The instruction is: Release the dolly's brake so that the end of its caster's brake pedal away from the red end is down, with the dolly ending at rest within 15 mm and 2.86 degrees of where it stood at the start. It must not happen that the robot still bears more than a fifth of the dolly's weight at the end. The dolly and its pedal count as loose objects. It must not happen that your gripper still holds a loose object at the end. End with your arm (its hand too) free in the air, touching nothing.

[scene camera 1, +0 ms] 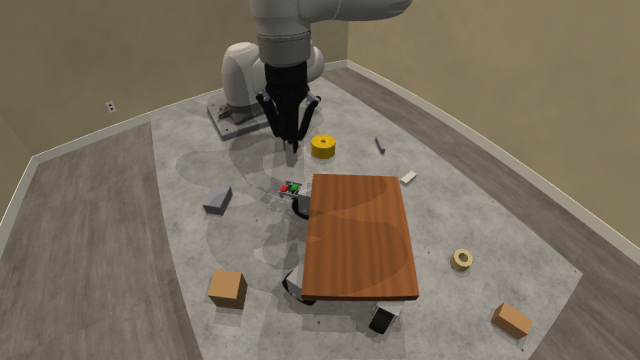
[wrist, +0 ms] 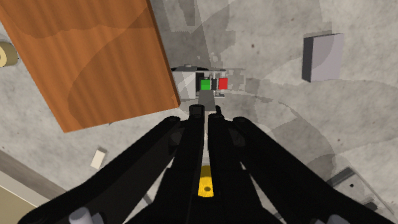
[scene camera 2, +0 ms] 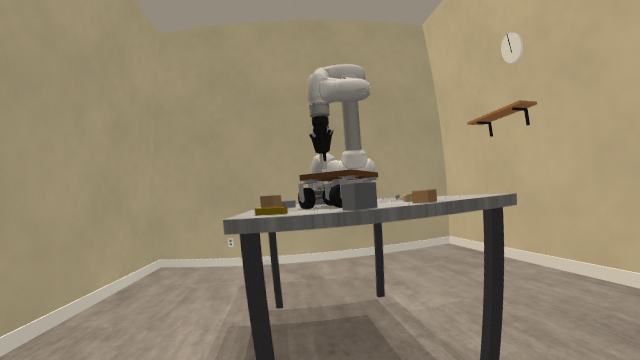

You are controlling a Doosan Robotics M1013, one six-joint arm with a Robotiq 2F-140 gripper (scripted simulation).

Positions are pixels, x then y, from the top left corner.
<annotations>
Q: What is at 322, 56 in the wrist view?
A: A grey block.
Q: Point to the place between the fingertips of the gripper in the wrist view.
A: At 206, 100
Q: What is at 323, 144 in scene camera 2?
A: The gripper.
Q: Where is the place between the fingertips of the gripper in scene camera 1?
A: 292, 163
</annotations>
